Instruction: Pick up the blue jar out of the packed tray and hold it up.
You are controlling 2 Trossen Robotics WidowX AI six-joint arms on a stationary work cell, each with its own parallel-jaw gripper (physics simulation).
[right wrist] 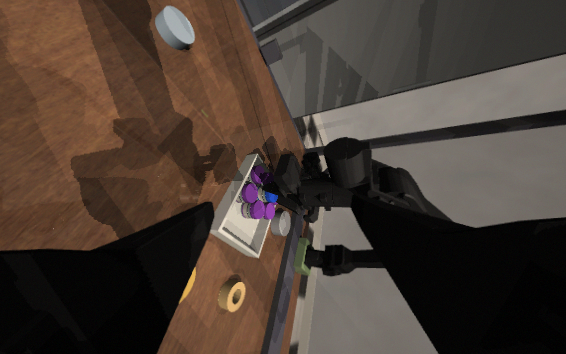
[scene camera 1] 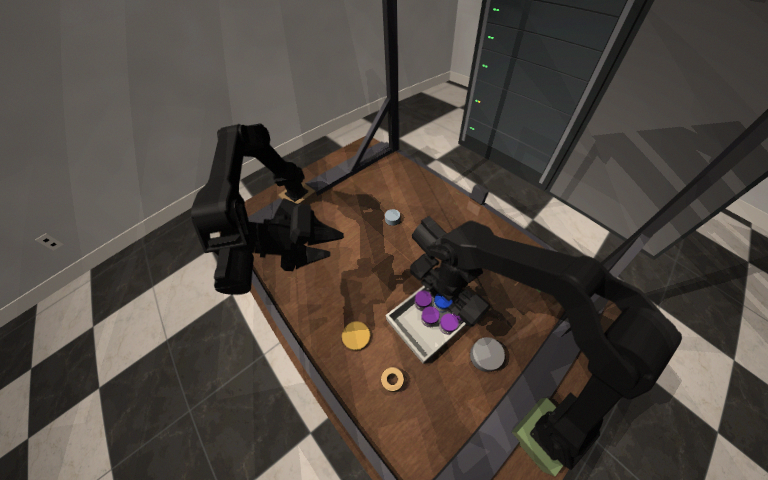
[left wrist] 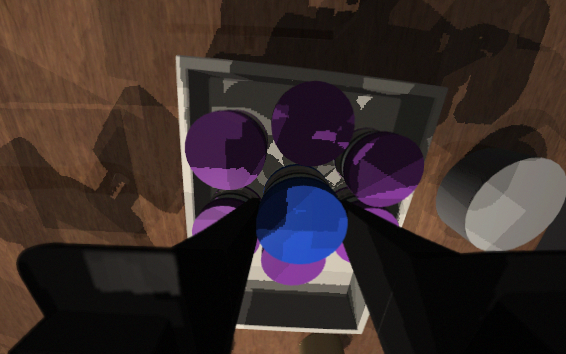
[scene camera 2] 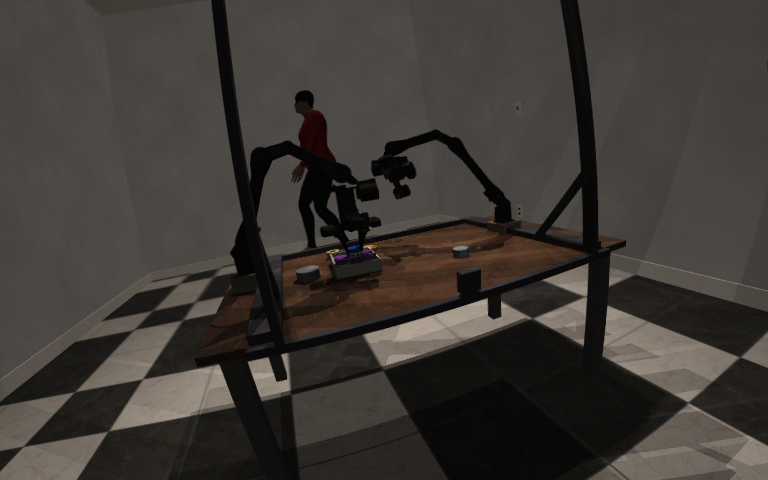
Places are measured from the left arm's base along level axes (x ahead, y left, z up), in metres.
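Where they show: left gripper, fingertip midpoint: (right wrist: 267, 193) (scene camera 1: 443, 301) (left wrist: 298, 207) (scene camera 2: 354, 253); right gripper, fingertip midpoint: (right wrist: 283, 204) (scene camera 1: 336, 245) (scene camera 2: 392, 189); left arm's base at its link origin: (right wrist: 308, 257) (scene camera 1: 551, 435) (scene camera 2: 247, 272); right arm's base at its link origin: (scene camera 1: 296, 192) (scene camera 2: 503, 221).
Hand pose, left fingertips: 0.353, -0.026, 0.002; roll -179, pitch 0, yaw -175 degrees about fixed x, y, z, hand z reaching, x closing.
Observation:
Things, the pixels of their top centre, and the offset from my left fingertips, as dx, dy, dz.
- blue-lidded jar at its top centre: (left wrist: 302, 228) (right wrist: 273, 193) (scene camera 1: 443, 299) (scene camera 2: 353, 247) +0.000, +0.001, +0.018
- white tray at its top centre: (left wrist: 294, 234) (right wrist: 258, 204) (scene camera 1: 434, 312) (scene camera 2: 353, 256) -0.004, +0.030, -0.017
- grey cylinder at its top centre: (left wrist: 516, 208) (scene camera 1: 488, 353) (right wrist: 285, 223) (scene camera 2: 307, 269) -0.158, -0.004, -0.022
- yellow disc at its top centre: (scene camera 1: 355, 335) +0.075, +0.216, -0.040
- tan ring at its top centre: (right wrist: 236, 296) (scene camera 1: 392, 379) -0.062, +0.206, -0.027
- pale blue cylinder at its top centre: (right wrist: 180, 25) (scene camera 2: 460, 248) (scene camera 1: 392, 214) +0.323, -0.089, -0.028
- black box at its top centre: (scene camera 2: 468, 269) (scene camera 1: 481, 188) (right wrist: 279, 48) +0.207, -0.380, +0.005
The blue-lidded jar (scene camera 1: 442, 301) (scene camera 2: 353, 249) (left wrist: 302, 225) (right wrist: 271, 197) is between the fingers of my left gripper (scene camera 2: 353, 246) (left wrist: 298, 207), which is shut on it. Its lid stands a little above the purple lids; its base is hidden. Several purple-lidded jars (scene camera 1: 430, 315) (left wrist: 313, 123) (right wrist: 250, 193) stand around it in the white tray (scene camera 1: 404, 340) (scene camera 2: 356, 268) (left wrist: 181, 100). My right gripper (scene camera 1: 335, 244) is open and empty, in the air away from the tray.
A grey cylinder (scene camera 1: 487, 354) (scene camera 2: 308, 273) (left wrist: 520, 202) stands near the tray. A yellow disc (scene camera 1: 355, 335) and a tan ring (scene camera 1: 385, 380) lie at its other side. A pale blue cylinder (scene camera 1: 392, 216) (scene camera 2: 460, 251) (right wrist: 175, 28) stands farther off. A black box (scene camera 1: 479, 194) (scene camera 2: 468, 280) is at the table edge.

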